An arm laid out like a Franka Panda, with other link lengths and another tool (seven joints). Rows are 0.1 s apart.
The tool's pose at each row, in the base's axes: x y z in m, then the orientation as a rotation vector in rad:
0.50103, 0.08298, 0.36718, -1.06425, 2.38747, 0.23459
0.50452, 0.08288, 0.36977, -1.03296, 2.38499, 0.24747
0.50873, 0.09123, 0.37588, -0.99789, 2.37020, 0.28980
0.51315, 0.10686, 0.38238, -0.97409, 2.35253, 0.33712
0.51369, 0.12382, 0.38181, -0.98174, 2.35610, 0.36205
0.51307, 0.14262, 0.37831, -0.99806, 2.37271, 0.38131
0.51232, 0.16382, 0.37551, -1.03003, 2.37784, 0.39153
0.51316, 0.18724, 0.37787, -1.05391, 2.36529, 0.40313
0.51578, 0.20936, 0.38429, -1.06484, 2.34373, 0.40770
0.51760, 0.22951, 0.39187, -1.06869, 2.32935, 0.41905
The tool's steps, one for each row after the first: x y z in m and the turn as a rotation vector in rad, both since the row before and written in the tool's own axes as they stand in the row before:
-0.00324, -0.00275, -0.00091, 0.00186, -0.01624, 0.02107
-0.01088, 0.00250, -0.00050, -0.01463, -0.03409, 0.02530
-0.01549, 0.00773, 0.00253, -0.02171, -0.03287, 0.01869
-0.00961, 0.01154, 0.00792, -0.02046, 0.00162, 0.00220
-0.00825, 0.01341, 0.01087, -0.02153, 0.01737, 0.00055
-0.01014, 0.01496, 0.01146, -0.01810, 0.01517, -0.01512
-0.01567, 0.01520, 0.00885, -0.01334, -0.00317, -0.01676
-0.01841, 0.01287, 0.00575, -0.00275, -0.01466, -0.01416
-0.01754, 0.01199, 0.00391, -0.00653, -0.01260, -0.00565

